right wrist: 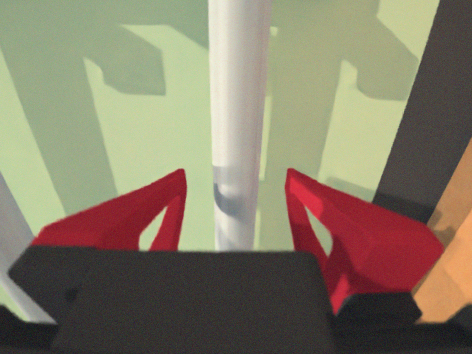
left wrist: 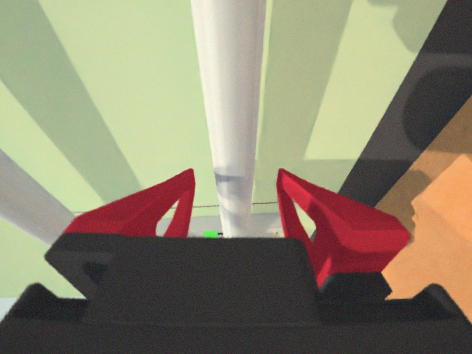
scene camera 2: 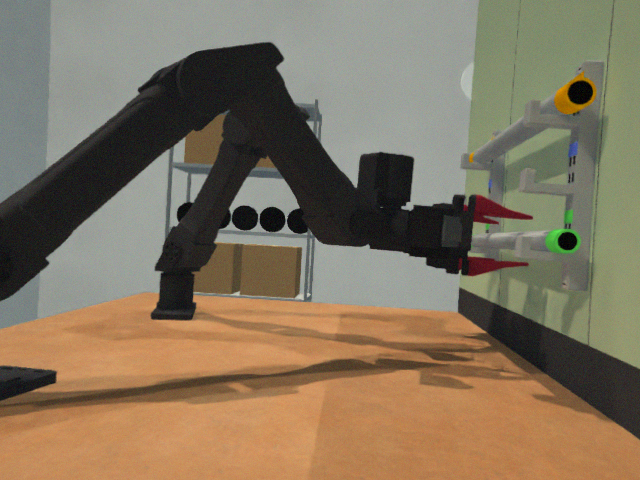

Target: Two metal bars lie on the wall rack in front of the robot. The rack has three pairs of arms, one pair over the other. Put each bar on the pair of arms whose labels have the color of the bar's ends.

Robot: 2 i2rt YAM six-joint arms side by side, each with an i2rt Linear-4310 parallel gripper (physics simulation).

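Frame: origin at the left arm's base, x right, y back, z down, level; millimetres.
Where they show: left gripper, fingertip midpoint: (left wrist: 235, 176); right gripper, fingertip midpoint: (right wrist: 235, 178); left arm's base, origin of the base link: (scene camera 2: 175, 312).
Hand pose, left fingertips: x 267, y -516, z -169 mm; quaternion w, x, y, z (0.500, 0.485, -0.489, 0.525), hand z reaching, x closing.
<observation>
Each offset is from my left fingertips to the centre of the thing. "*": to the spot under its first point. Level surfaces: height alone.
The wall rack {dx +294, dy +72, dz -73 mm} (scene camera 2: 585, 175) has three pairs of arms. The bar with orange ends {dx +93, dy +26, dz -154 mm} (scene camera 2: 516, 135) lies on the top pair. The middle arm (scene camera 2: 546, 187), below a blue label {* dx +296, dy +56, dz -104 mm} (scene camera 2: 572, 149), is empty. The bar with green ends {dx +88, dy +24, dz -1 mm} (scene camera 2: 562, 241) (left wrist: 230, 75) (right wrist: 240, 75) lies on the bottom pair, below a green label {* dx +298, dy +57, dz -29 mm} (scene camera 2: 568, 217). My right gripper (scene camera 2: 529, 240) (right wrist: 235, 178) is open, its fingers above and below the green-ended bar with gaps. My left gripper (left wrist: 235, 176) is open around the same bar, also with gaps; it is hidden in the scene view.
The green wall (scene camera 2: 620, 206) with its dark base strip {* dx +191, dy +12, dz +113 mm} (scene camera 2: 547, 330) stands behind the rack. The wooden table {dz +169 mm} (scene camera 2: 232, 439) lies below the arms. A shelf unit (scene camera 2: 169, 206) with boxes (scene camera 2: 271, 271) stands in the background. Another pale bar (left wrist: 25, 195) passes left of my left gripper.
</observation>
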